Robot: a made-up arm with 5 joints. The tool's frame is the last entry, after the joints.
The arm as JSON. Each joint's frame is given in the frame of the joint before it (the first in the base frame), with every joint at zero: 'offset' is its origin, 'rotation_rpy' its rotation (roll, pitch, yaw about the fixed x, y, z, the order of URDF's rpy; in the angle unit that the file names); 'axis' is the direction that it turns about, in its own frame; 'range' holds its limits. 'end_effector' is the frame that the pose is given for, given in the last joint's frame.
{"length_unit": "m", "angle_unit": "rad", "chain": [
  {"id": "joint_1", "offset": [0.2, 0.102, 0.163], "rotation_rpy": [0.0, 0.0, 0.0], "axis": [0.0, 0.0, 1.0], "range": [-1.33, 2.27]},
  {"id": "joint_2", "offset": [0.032, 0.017, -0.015], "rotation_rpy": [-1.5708, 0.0, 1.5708], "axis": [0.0, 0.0, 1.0], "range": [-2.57, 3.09]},
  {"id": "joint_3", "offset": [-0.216, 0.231, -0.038], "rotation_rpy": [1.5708, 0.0, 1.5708], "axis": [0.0, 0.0, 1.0], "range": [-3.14, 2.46]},
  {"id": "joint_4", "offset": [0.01, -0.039, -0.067], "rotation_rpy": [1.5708, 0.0, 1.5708], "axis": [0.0, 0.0, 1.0], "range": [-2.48, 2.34]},
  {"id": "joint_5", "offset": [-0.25, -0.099, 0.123], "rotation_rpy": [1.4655, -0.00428, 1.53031], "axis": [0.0, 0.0, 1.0], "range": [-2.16, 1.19]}
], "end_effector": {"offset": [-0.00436, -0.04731, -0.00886], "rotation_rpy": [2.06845, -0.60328, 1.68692]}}
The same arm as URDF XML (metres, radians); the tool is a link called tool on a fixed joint. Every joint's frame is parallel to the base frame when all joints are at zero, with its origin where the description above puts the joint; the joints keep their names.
<robot name="arm">
  <link name="base"/>
  <link name="link1"/>
  <link name="link2"/>
  <link name="link3"/>
  <link name="link4"/>
  <link name="link5"/>
  <link name="tool"/>
  <joint name="joint_1" type="revolute">
    <parent link="base"/>
    <child link="link1"/>
    <origin xyz="0.2000 0.1020 0.1630"/>
    <axis xyz="0 0 1"/>
    <limit lower="-1.3300" upper="2.2700"/>
  </joint>
  <joint name="joint_2" type="revolute">
    <parent link="link1"/>
    <child link="link2"/>
    <origin xyz="0.0320 0.0170 -0.0150"/>
    <axis xyz="-1 0 0"/>
    <limit lower="-2.5700" upper="3.0900"/>
  </joint>
  <joint name="joint_3" type="revolute">
    <parent link="link2"/>
    <child link="link3"/>
    <origin xyz="0.0380 -0.2160 -0.2310"/>
    <axis xyz="0 1 0"/>
    <limit lower="-3.1400" upper="2.4600"/>
  </joint>
  <joint name="joint_4" type="revolute">
    <parent link="link3"/>
    <child link="link4"/>
    <origin xyz="0.0390 -0.0670 -0.0100"/>
    <axis xyz="0 0 -1"/>
    <limit lower="-2.4800" upper="2.3400"/>
  </joint>
  <joint name="joint_5" type="revolute">
    <parent link="link4"/>
    <child link="link5"/>
    <origin xyz="0.2500 -0.0990 -0.1230"/>
    <axis xyz="-0.993628 -0.040701 -0.105103"/>
    <limit lower="-2.1600" upper="1.1900"/>
  </joint>
  <joint name="tool_fixed" type="fixed">
    <parent link="link5"/>
    <child link="tool"/>
    <origin xyz="0.0040 -0.0040 0.0480" rpy="2.3156 1.0605 -2.8967"/>
  </joint>
</robot>

